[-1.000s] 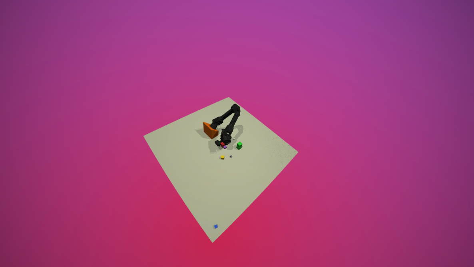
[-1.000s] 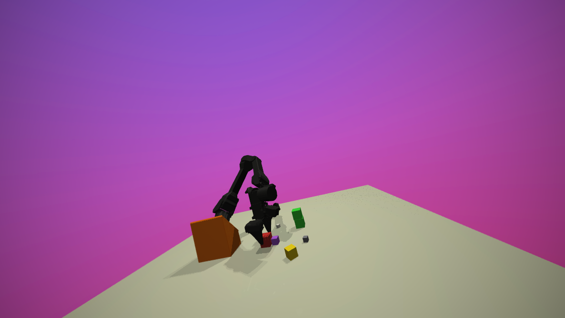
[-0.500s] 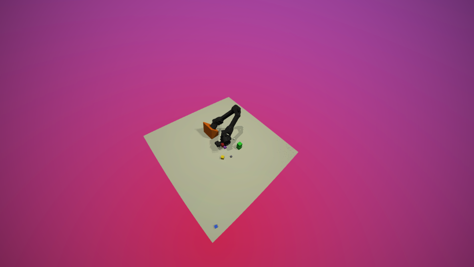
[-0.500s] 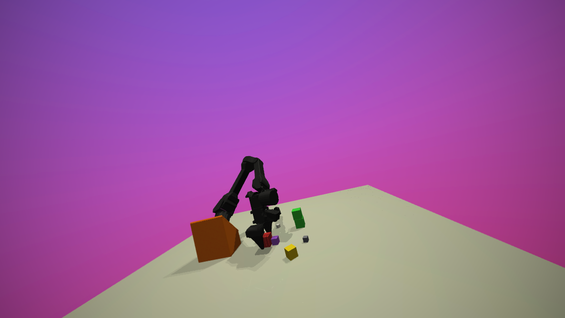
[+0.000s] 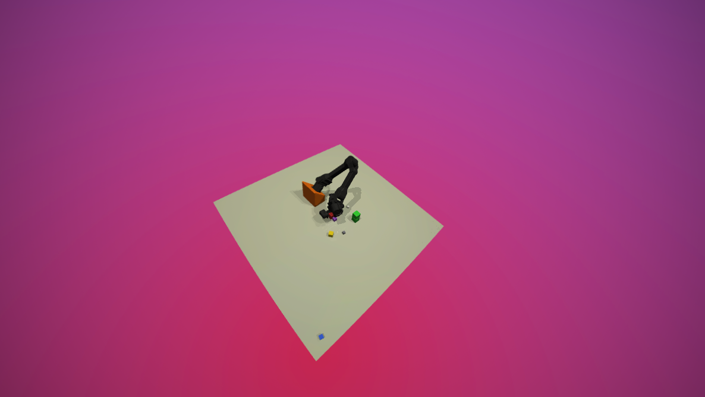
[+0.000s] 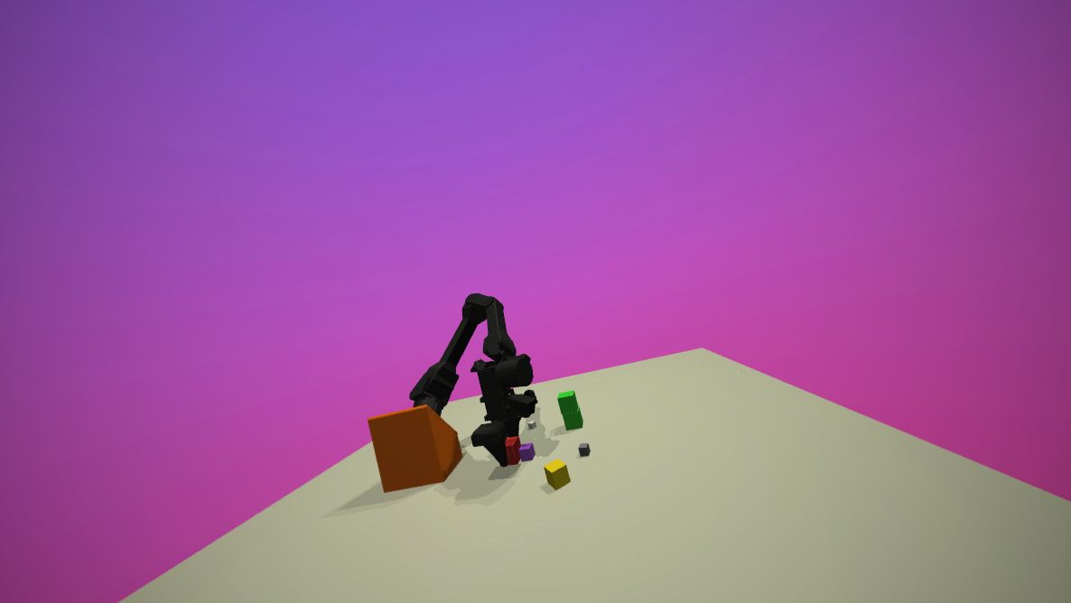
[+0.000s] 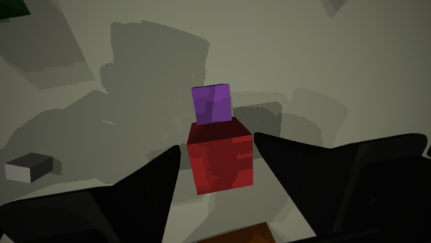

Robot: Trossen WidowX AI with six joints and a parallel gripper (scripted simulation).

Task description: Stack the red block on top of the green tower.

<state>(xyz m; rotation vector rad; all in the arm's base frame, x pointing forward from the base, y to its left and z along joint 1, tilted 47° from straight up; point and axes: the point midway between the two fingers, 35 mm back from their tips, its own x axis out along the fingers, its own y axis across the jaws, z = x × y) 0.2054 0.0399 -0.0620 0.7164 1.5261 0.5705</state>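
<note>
Now: the small purple cube 4 cm ahead of my gripper tip and 1 cm above it. From my gripper tip the other things lie so: yellow cube (12 cm ahead, 11 cm to the right, 1 cm above); then tiny white cube (2 cm ahead, 16 cm to the left); then red block (1 cm above).
</note>
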